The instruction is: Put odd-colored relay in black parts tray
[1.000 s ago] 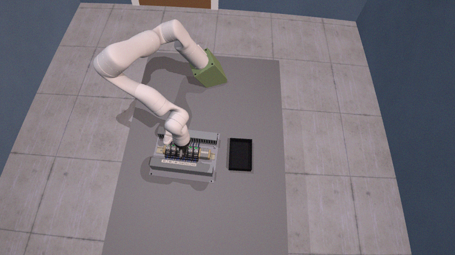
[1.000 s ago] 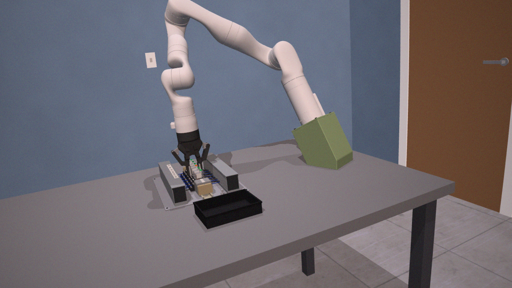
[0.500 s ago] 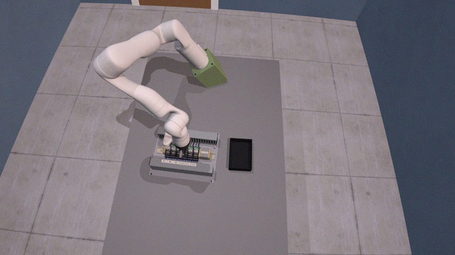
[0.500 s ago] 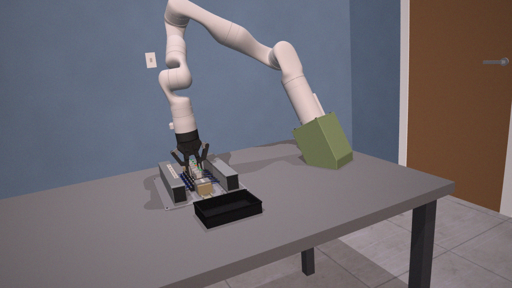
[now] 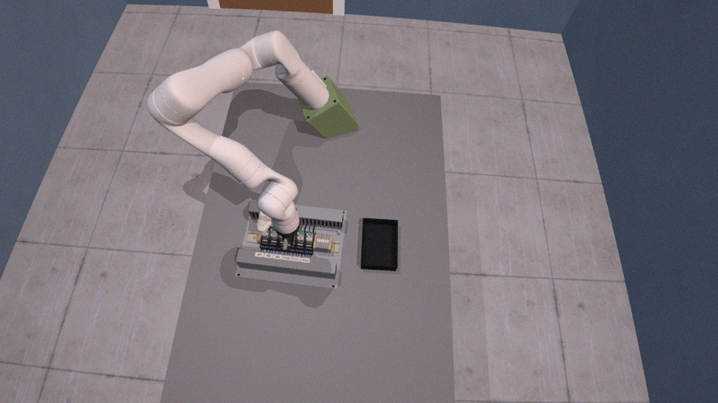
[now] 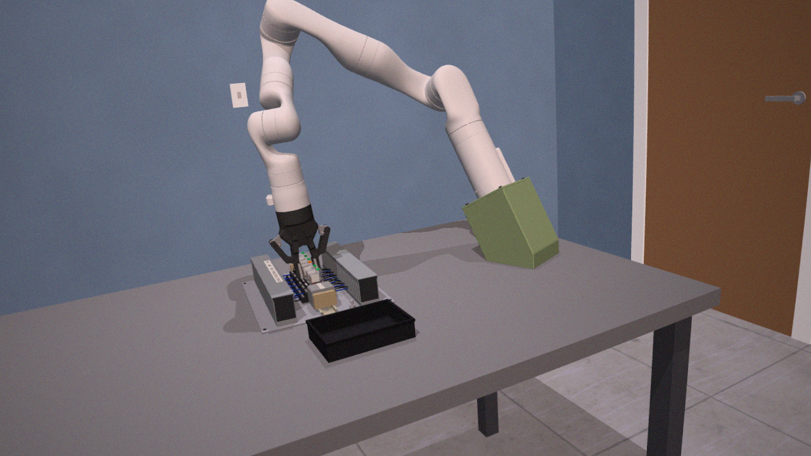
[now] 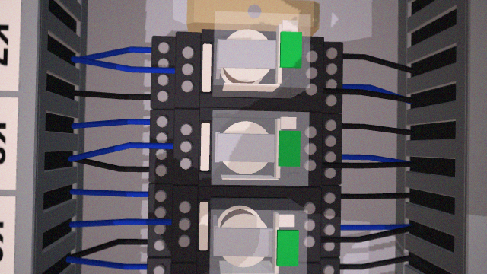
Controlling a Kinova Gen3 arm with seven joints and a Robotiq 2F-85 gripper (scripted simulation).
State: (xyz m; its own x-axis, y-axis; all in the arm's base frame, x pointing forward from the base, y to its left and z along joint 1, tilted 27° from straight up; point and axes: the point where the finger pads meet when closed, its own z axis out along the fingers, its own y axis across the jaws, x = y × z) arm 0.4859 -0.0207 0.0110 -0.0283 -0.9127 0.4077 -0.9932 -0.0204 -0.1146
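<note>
My gripper is now 10 mm above the relay. From my hand the other things lie so: black parts tray 20 mm behind, 280 mm to the left, 40 mm below; relay panel 30 mm below.
</note>
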